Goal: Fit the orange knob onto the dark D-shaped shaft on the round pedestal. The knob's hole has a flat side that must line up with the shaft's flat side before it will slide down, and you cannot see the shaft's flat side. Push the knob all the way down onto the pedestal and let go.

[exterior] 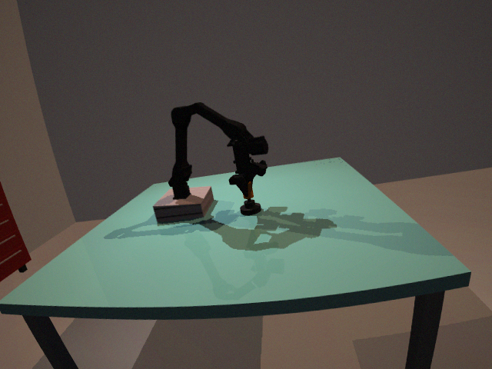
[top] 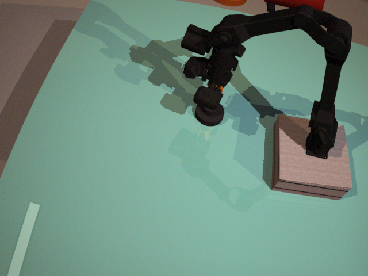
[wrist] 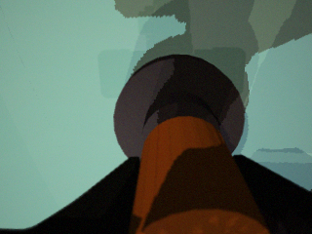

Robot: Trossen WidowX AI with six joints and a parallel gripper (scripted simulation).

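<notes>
Right now the orange knob is 2 cm above my gripper tip. The rest, counted from my gripper tip: dark round pedestal: 4 cm below.
</notes>
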